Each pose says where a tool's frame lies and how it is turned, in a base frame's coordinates. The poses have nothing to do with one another.
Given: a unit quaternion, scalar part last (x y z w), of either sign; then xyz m.
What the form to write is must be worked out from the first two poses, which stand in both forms.
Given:
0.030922, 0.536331, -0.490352, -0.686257, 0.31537, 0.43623, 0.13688
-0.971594, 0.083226, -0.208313, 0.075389, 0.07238, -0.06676, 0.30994
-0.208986, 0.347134, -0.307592, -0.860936, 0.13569, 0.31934, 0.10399
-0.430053, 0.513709, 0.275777, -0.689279, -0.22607, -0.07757, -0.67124
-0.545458, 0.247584, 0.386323, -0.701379, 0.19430, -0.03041, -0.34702
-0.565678, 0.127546, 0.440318, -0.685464, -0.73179, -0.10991, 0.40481
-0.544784, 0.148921, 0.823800, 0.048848, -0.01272, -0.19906, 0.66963
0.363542, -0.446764, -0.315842, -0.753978, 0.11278, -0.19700, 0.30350
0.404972, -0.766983, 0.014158, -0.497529, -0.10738, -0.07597, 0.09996
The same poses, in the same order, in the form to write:
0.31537, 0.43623, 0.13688, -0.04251, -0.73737, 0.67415, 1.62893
0.07238, -0.06676, 0.30994, -0.97437, 0.08346, -0.20891, 2.99067
0.13569, 0.31934, 0.10399, 0.41081, -0.68238, 0.60465, 1.06738
-0.22607, -0.07757, -0.67124, 0.59359, -0.70906, -0.38065, 1.62061
0.19430, -0.03041, -0.34702, 0.76525, -0.34735, -0.54199, 1.58693
-0.73179, -0.10991, 0.40481, 0.77692, -0.17517, -0.60474, 1.63111
-0.01272, -0.19906, 0.66963, -0.54544, 0.14910, 0.82478, 3.04386
0.11278, -0.19700, 0.30350, -0.55342, 0.68011, 0.48081, 1.43340
-0.10738, -0.07597, 0.09996, -0.46685, 0.88418, -0.01632, 2.10010

